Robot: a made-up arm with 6 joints.
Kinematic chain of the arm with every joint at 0, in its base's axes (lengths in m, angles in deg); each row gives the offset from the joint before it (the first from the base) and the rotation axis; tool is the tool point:
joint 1: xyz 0 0 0.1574 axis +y
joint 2: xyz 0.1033 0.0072 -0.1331 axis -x
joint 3: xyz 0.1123 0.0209 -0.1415 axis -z
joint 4: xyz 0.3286 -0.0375 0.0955 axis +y
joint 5: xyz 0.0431 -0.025 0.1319 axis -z
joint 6: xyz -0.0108 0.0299 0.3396 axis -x
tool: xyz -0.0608 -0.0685 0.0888
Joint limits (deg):
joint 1: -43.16..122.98
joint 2: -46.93..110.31
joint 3: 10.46..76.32
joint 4: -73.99..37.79
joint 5: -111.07..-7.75
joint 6: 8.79..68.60
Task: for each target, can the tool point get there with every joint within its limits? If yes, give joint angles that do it. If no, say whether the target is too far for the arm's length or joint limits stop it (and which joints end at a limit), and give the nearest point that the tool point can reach.
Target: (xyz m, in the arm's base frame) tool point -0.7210 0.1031 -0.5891
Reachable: no: joint limits stop it (at a limit: joint 1, joint 2, joint 3, joint 4, joint 5, joint 6) | nearest point -0.5360 0.4149 -0.6049 | short by 0.363 m
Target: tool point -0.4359 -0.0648 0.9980
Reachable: no: joint limits stop it (at a limit: joint 1, joint 3, joint 4, joint 5) | nearest point -0.2710 -0.0489 0.8365 | short by 0.231 m
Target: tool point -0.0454 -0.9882 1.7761
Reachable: no: too far | nearest point 0.1258 -0.4252 0.8938 | short by 1.061 m
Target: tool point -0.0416 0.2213 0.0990
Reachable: yes | joints 36.73 52.63 43.16 -61.36 -59.16 43.82
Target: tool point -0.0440 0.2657 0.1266
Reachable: yes | joints 96.32 62.74 31.49 -53.97 -34.50 35.85
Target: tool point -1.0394 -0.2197 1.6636
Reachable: no: too far | nearest point -0.2677 -0.0874 0.8347 | short by 1.140 m
